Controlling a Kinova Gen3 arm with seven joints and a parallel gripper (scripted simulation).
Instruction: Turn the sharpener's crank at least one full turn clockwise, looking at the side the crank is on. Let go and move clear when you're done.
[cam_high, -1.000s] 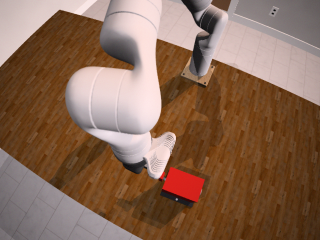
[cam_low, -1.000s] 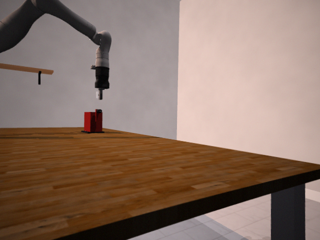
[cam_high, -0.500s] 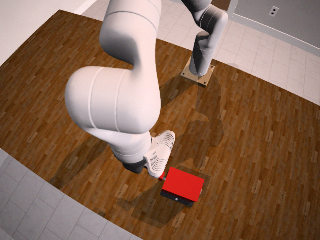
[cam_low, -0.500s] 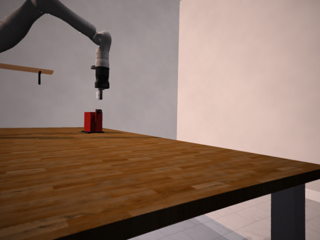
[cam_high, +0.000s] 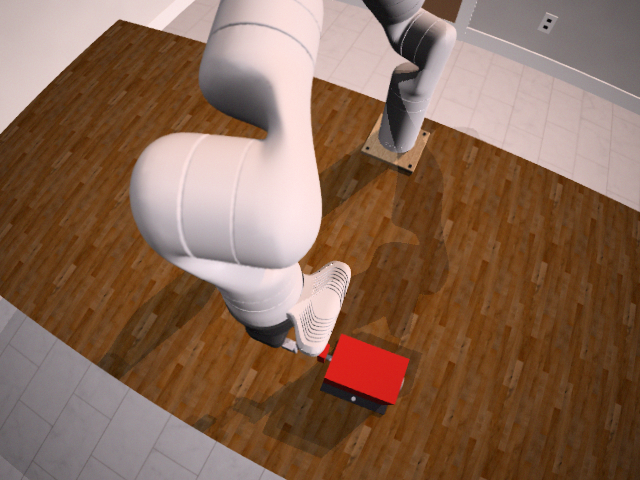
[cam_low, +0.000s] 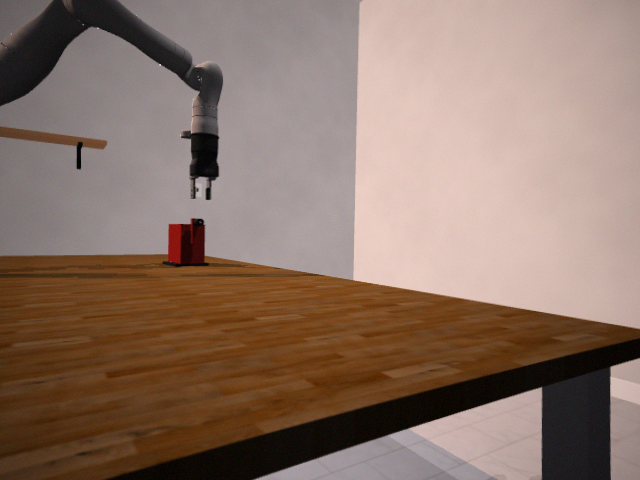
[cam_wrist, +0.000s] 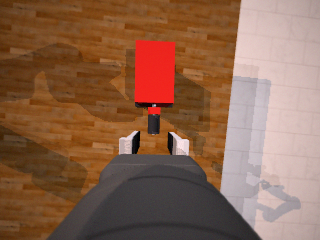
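Now: the crank 90 mm below my hand and 20 mm to the left of it.
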